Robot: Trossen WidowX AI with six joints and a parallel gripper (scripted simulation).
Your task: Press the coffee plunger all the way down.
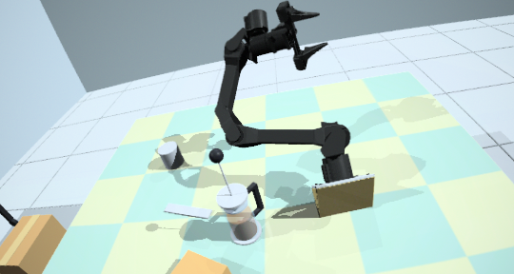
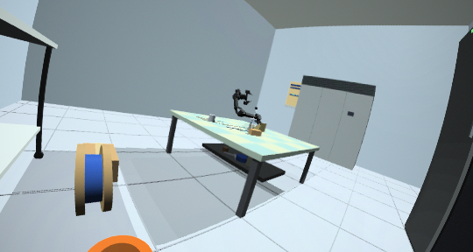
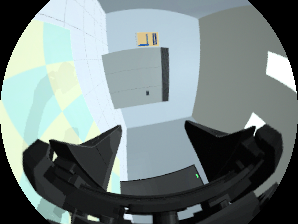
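Right now my gripper tip is 30 cm short of the coffee press, 28 cm to the right of it and 24 cm above it. The rest, counted from my gripper tip: orange box: 41 cm to the left, 41 cm ahead, 34 cm below.
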